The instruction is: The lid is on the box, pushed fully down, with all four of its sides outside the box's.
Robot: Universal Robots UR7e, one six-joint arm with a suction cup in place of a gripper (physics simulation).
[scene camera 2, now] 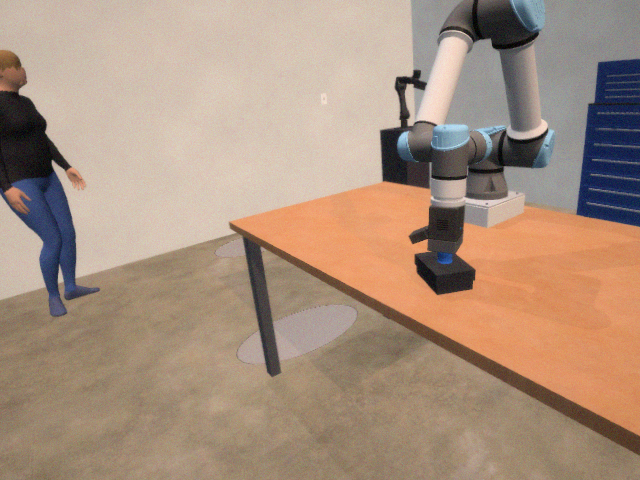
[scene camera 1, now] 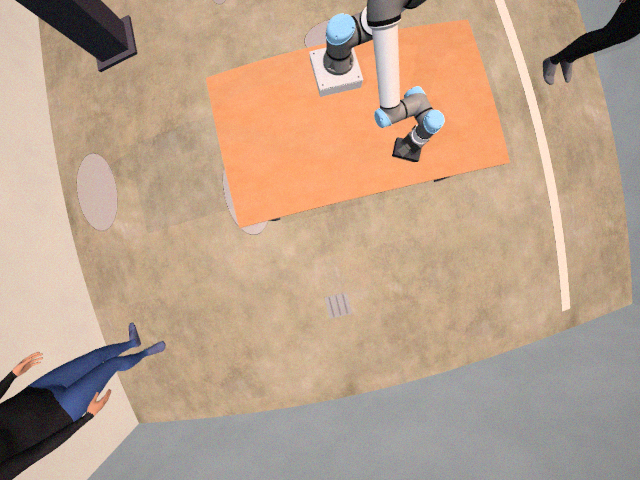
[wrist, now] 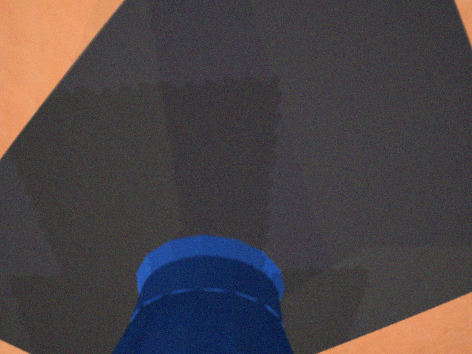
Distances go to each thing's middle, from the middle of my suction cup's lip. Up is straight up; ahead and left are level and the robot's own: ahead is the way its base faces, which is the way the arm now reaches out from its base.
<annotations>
My suction cup is now 20 mm above the black lid (scene camera 2: 459, 271).
</annotations>
